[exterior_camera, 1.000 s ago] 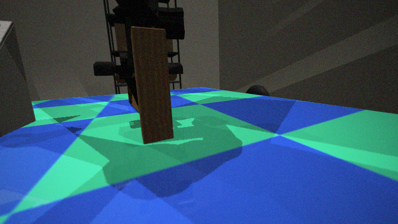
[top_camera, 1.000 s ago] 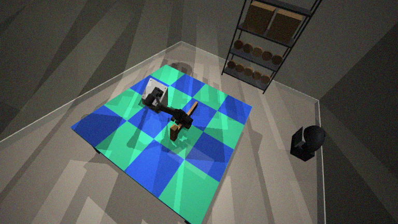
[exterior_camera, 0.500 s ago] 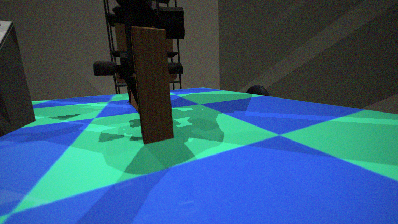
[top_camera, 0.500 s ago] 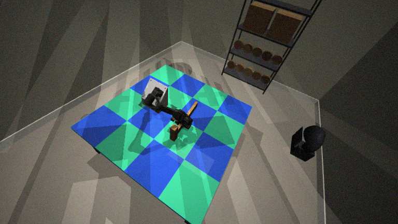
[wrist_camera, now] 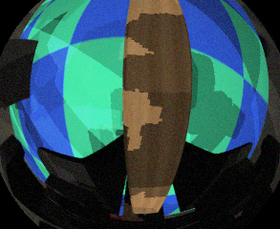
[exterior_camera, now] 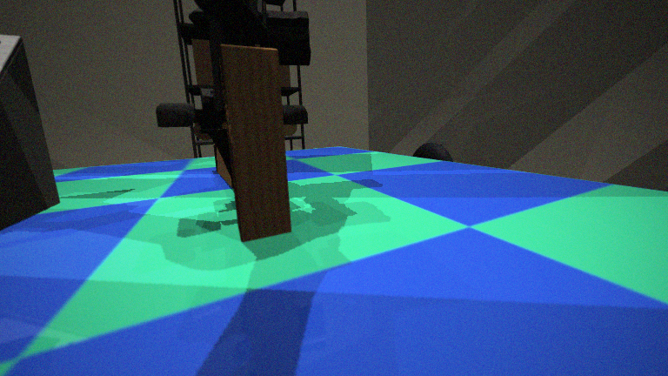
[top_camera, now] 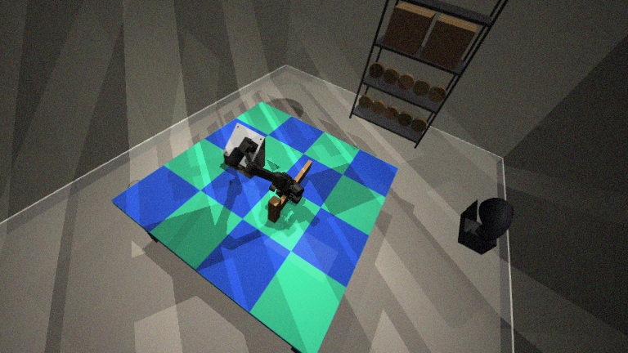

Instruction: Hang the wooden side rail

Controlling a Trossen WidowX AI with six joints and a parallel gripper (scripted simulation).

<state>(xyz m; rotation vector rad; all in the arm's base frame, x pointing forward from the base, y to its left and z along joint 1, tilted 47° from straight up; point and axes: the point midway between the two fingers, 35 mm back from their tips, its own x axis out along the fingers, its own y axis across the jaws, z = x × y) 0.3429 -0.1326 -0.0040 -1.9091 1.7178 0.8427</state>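
Right now the wooden headboard post is 11 cm to the right of my gripper tip, 4 cm above it and 1 cm ahead of it.
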